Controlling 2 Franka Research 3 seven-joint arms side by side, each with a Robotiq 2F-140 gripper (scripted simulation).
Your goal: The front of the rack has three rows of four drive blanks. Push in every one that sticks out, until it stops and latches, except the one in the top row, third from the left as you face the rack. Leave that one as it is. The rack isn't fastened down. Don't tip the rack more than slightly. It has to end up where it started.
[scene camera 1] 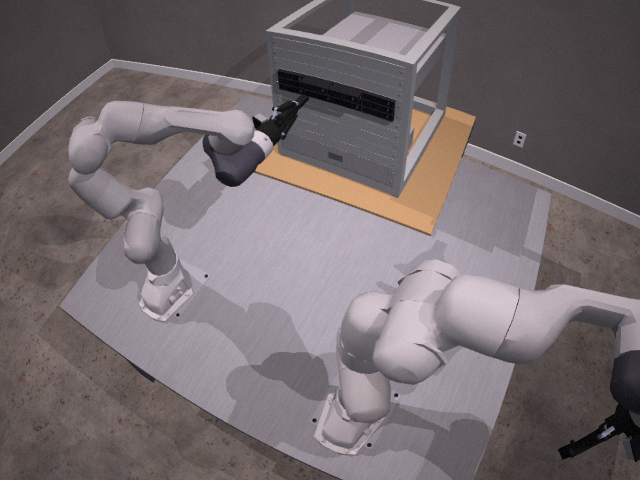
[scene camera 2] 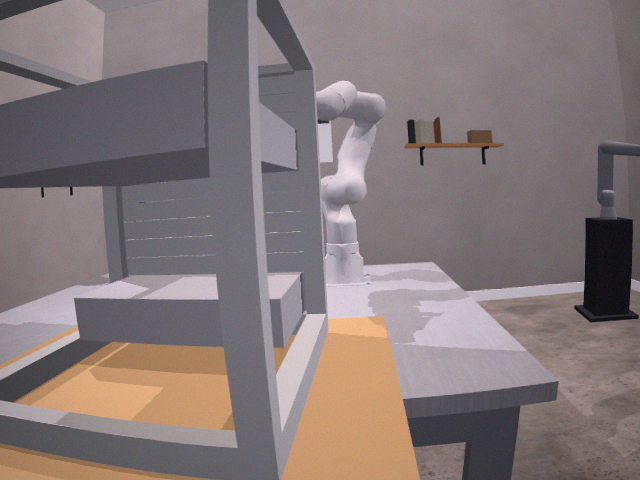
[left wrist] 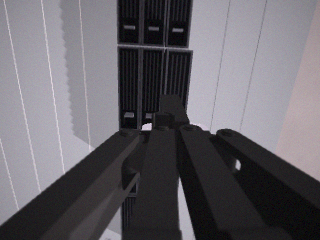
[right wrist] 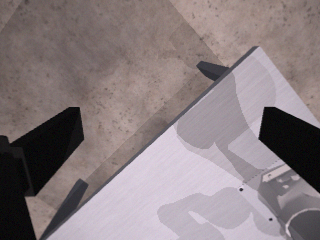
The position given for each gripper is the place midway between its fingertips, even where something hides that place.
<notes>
In view: the left gripper [scene camera 1: 305,97], the right gripper [right wrist: 171,123], a grey rack [scene camera 2: 154,121], a drive blank [left wrist: 177,64], a drive blank [left wrist: 129,58] and a drive blank [left wrist: 152,59].
The grey rack also shows in scene camera 1 [scene camera 1: 367,149] and in the left wrist view [left wrist: 244,67]. The left gripper is seen too in the left wrist view [left wrist: 169,109]. The right wrist view does not show the grey rack: it is out of frame.
</notes>
